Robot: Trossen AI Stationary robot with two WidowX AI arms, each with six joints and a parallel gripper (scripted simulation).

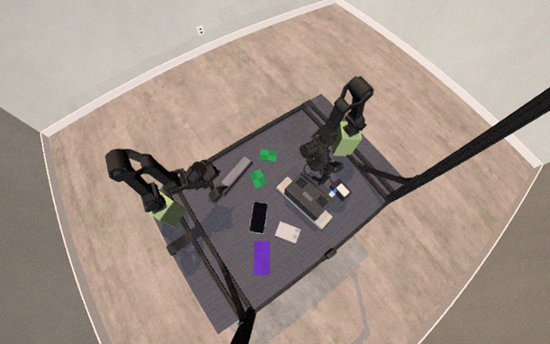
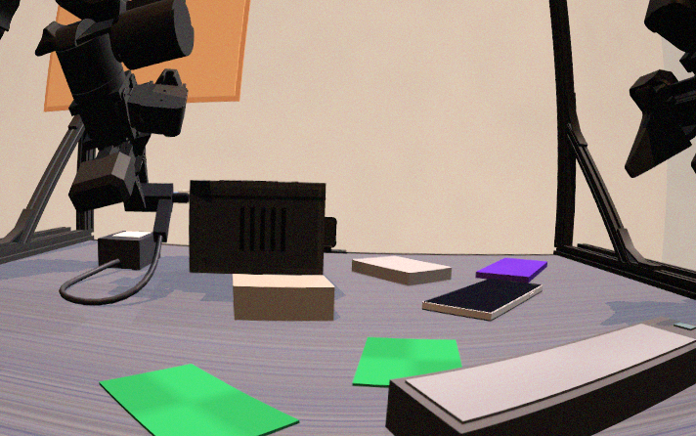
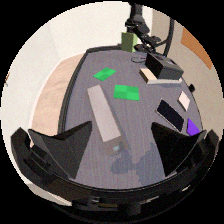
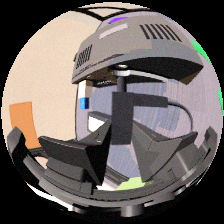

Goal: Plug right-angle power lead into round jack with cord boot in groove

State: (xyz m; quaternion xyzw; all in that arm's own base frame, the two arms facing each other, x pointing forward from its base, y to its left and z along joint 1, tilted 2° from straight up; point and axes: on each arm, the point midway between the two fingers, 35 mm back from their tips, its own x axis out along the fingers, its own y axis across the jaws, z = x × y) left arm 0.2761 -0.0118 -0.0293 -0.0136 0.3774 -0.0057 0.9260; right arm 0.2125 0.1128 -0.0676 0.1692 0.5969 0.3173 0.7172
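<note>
My right gripper is now 3 cm above the black right-angle plug, 2 cm to the right of it and 1 cm past it. The rest, counted from my right hand: block: 13 cm to the left, 10 cm below, 7 cm behind.
</note>
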